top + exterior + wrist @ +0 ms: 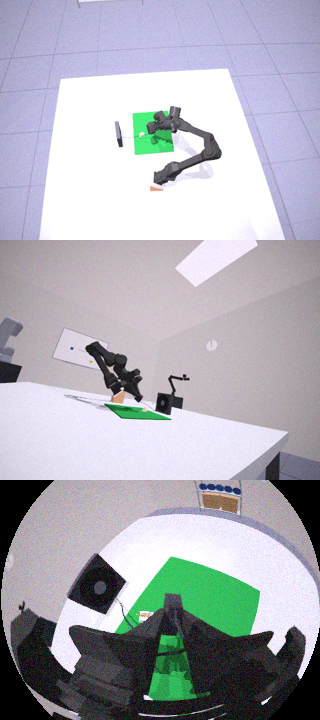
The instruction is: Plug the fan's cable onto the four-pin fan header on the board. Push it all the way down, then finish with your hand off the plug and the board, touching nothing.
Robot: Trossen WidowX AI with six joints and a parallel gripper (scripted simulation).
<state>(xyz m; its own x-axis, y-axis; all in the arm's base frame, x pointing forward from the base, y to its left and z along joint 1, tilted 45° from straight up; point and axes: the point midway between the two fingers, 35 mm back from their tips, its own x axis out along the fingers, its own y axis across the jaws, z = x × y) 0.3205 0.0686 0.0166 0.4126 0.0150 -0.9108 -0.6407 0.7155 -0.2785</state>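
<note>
The green board lies 1 cm behind my gripper tip, 1 cm to the right of it and 10 cm below it. Round my gripper tip: black fan (7 cm behind, 19 cm to the left, 2 cm below); then four-pin header (4 cm behind, 6 cm to the left, 8 cm below); then dark plug (1 cm below).
</note>
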